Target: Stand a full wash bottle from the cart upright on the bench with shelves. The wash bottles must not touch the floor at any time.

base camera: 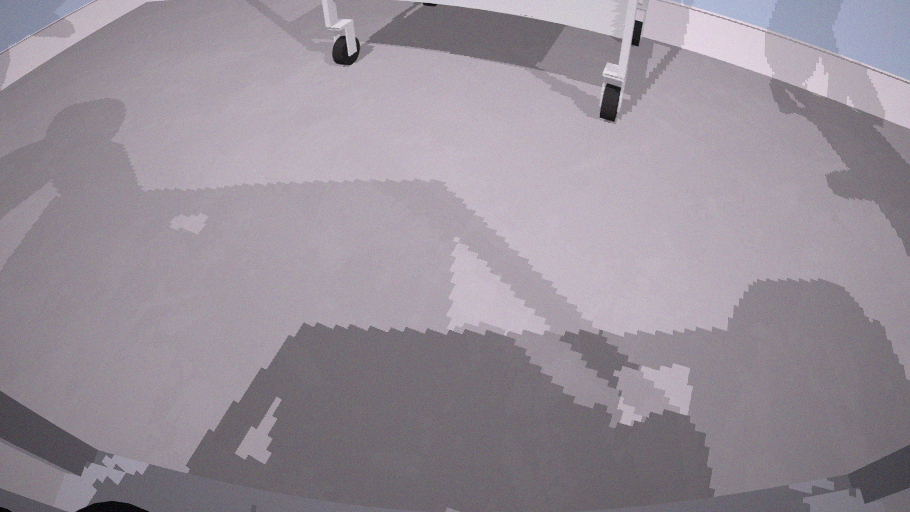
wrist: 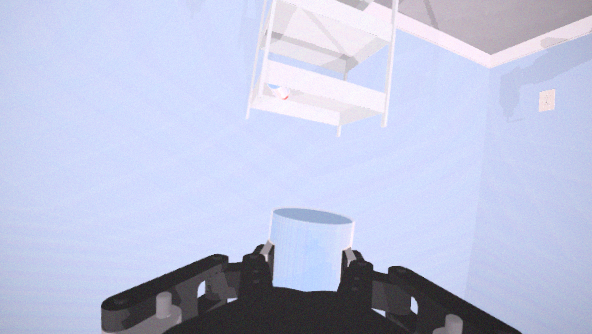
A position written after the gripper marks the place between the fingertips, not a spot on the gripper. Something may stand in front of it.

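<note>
The gripper (wrist: 307, 253) is in view, and so is a white cart (wrist: 337, 42).
</note>
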